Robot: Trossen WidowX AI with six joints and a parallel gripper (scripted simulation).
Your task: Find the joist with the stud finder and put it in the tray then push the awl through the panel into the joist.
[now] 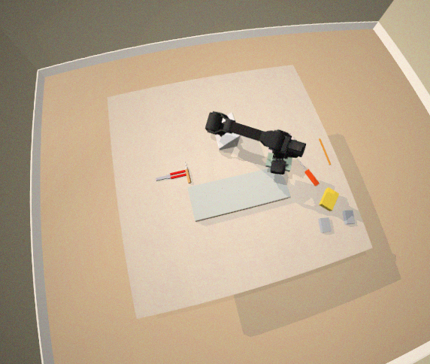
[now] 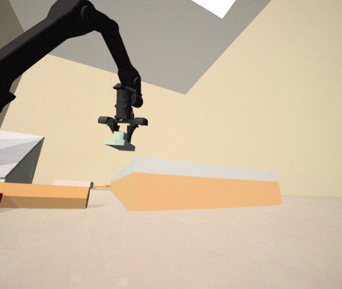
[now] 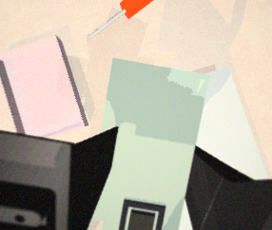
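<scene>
The stud finder is 10 mm behind my gripper tip, 20 mm to the right of it and 20 mm above it. Also, from my gripper tip: yellow block (250 mm ahead, 260 mm to the left, 170 mm below); pink tray (140 mm behind, 130 mm to the left, 170 mm below); thin orange stick (30 mm behind, 380 mm to the left, 180 mm below).
</scene>
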